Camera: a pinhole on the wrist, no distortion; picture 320 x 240 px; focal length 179.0 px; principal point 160.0 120.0 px. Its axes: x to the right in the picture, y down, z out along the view. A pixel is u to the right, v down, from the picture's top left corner.
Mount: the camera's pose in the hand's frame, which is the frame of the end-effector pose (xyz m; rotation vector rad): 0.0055 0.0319 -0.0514 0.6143 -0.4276 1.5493
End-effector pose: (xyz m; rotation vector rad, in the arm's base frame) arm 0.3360 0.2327 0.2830 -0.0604 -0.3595 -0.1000
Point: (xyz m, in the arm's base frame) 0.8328 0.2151 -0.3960
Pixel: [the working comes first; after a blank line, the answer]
In the camera's frame: -0.4409 -0.2917 -0.5854

behind the camera
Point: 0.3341 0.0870 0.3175
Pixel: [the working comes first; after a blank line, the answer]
In the camera's frame: -0.0956 0.0035 0.1682

58.2 123.7
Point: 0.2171 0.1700 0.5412
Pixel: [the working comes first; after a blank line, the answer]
In the camera's frame: 0.1098 0.0600 0.3270

220.1 152.8
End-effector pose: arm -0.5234 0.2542 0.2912 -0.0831 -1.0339 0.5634
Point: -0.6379 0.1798 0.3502
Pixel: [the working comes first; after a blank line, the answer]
In the camera's frame: 0.0640 0.0620 0.1871

221.3 179.3
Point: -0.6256 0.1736 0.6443
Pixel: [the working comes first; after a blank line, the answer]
In the camera's frame: 0.0690 -0.1479 0.3934

191.4 52.7
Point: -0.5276 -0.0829 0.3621
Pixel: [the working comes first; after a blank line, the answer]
In the camera's frame: -0.1723 0.1538 0.3176

62.9 206.7
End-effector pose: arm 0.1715 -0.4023 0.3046 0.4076 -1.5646 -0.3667
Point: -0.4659 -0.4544 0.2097
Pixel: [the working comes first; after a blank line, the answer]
In the camera's frame: 0.3455 0.1249 0.5980

263.4 157.4
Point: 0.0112 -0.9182 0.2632
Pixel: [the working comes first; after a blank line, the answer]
In the camera's frame: -0.2587 -0.1431 0.5050

68.3 69.3
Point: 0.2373 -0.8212 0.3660
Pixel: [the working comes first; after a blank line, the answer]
In the camera's frame: -0.3011 -0.2148 0.2517

outside the picture
